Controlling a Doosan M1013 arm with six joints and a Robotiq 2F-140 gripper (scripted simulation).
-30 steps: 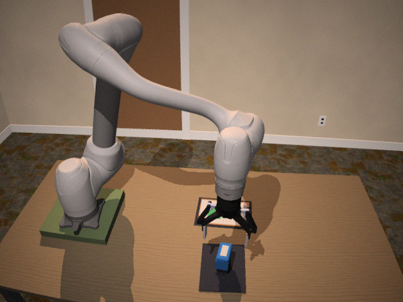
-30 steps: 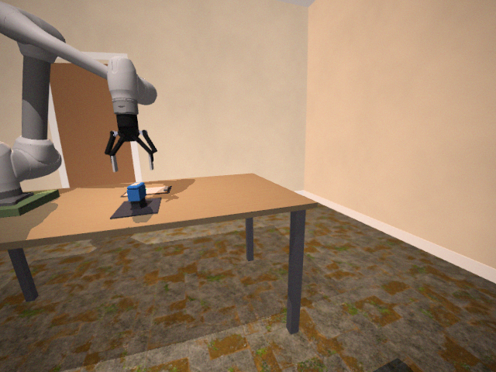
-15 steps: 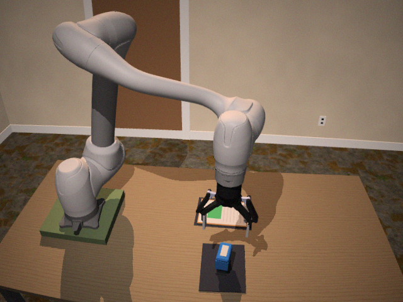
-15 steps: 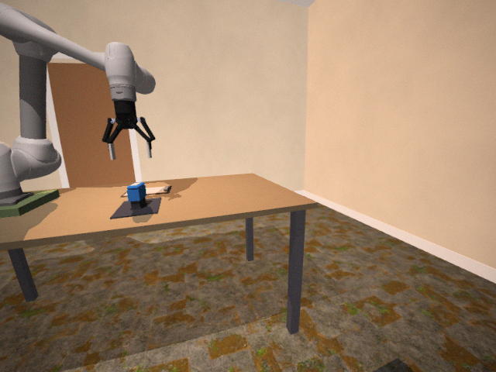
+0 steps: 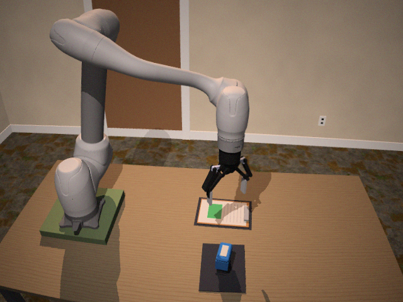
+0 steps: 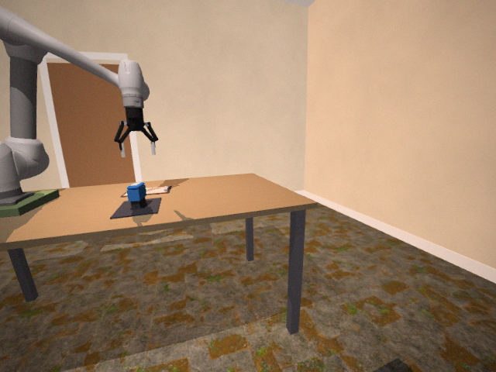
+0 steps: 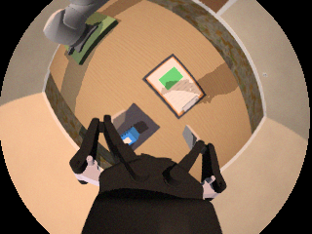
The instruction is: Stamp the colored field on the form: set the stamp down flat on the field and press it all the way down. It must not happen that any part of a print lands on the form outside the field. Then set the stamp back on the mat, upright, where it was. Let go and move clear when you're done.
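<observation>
Right now my hand is 20 mm past the blue stamp, 170 mm to the left of it and 170 mm above it. The rest, counted from my hand: mat: 20 mm behind, 170 mm to the right, 220 mm below.
</observation>
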